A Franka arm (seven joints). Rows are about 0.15 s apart.
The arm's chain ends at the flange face. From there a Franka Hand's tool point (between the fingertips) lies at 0.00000 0.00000 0.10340 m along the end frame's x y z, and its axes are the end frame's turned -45 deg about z.
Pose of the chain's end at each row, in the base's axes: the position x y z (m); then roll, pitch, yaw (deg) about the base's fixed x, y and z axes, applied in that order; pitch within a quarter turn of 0, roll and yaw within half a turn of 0:
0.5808, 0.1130, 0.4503, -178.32, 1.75, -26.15
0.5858, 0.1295, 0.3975, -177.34, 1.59, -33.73
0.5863, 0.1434, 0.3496, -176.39, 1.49, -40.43
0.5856, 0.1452, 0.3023, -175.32, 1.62, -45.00
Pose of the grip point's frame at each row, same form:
0.5793, 0.1171, 0.3470, -177.57, 0.05, 18.83
0.5861, 0.1351, 0.2943, -176.99, -0.76, 11.21
0.5885, 0.1501, 0.2464, -176.39, -1.50, 4.48
0.5895, 0.1532, 0.1993, -175.54, -2.16, -0.15

